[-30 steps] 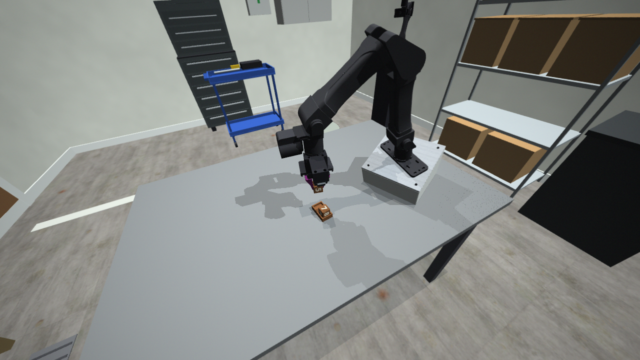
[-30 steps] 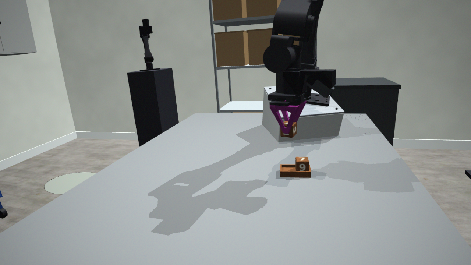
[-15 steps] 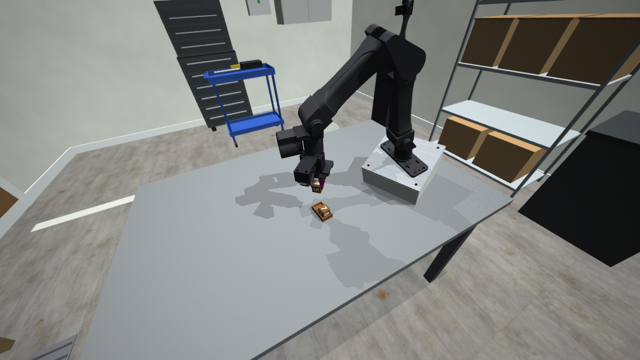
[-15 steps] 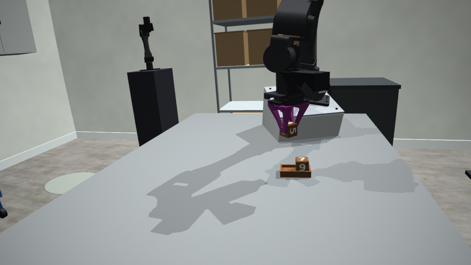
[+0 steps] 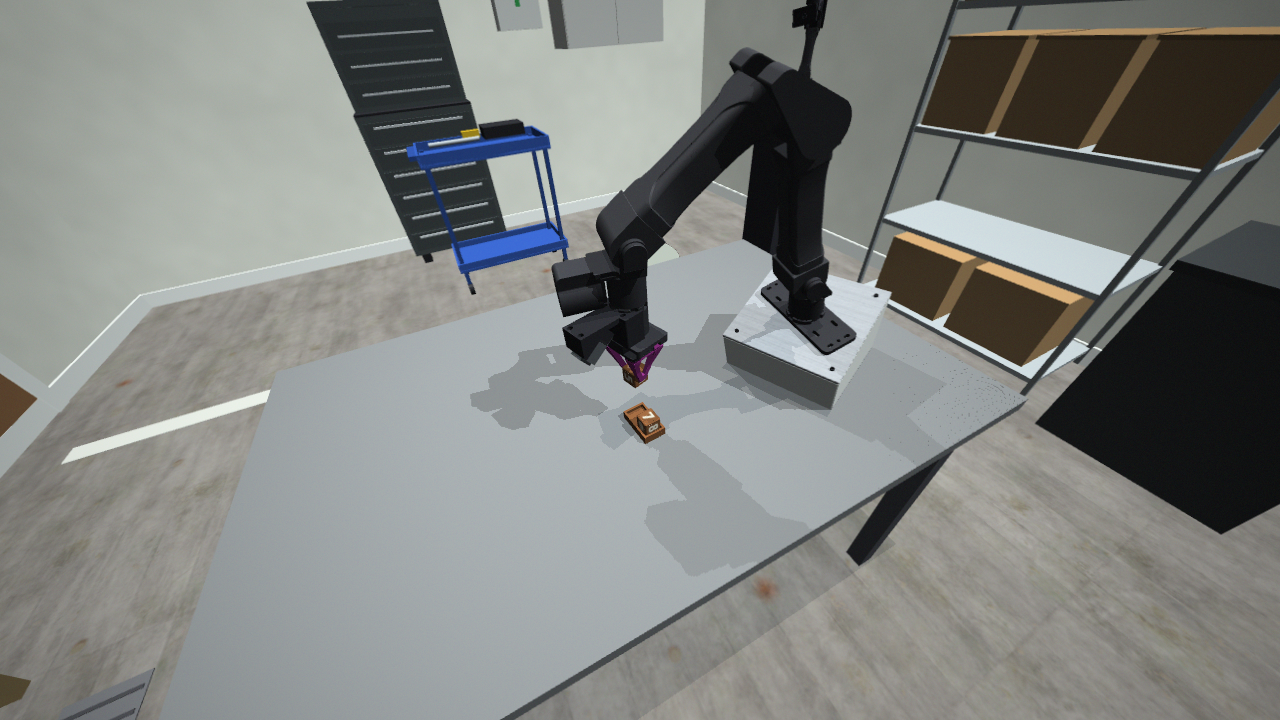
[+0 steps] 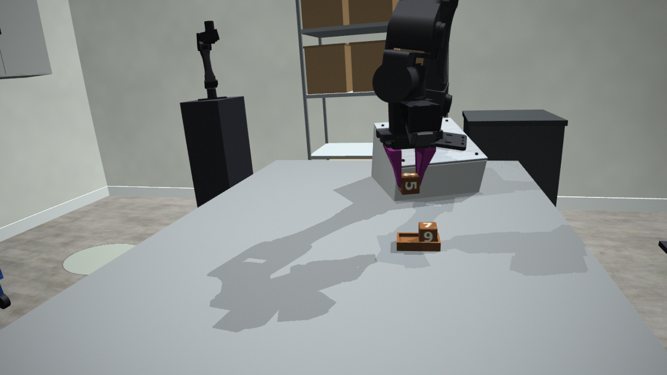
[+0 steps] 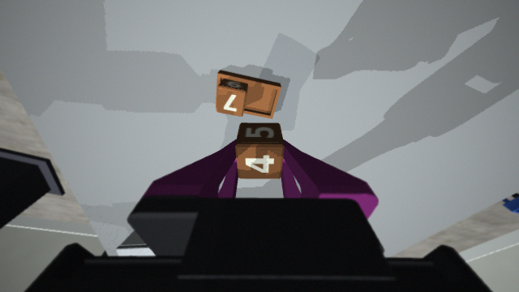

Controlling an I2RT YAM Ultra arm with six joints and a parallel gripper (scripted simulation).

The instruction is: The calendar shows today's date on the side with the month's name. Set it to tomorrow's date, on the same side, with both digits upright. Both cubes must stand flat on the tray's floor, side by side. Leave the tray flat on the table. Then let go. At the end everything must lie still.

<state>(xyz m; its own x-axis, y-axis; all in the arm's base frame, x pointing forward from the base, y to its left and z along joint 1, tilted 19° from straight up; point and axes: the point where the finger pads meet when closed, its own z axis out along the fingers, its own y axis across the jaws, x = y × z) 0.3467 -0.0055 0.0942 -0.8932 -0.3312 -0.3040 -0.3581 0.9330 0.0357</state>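
The brown wooden tray lies 20 mm to the left of my hand and 120 mm below it.
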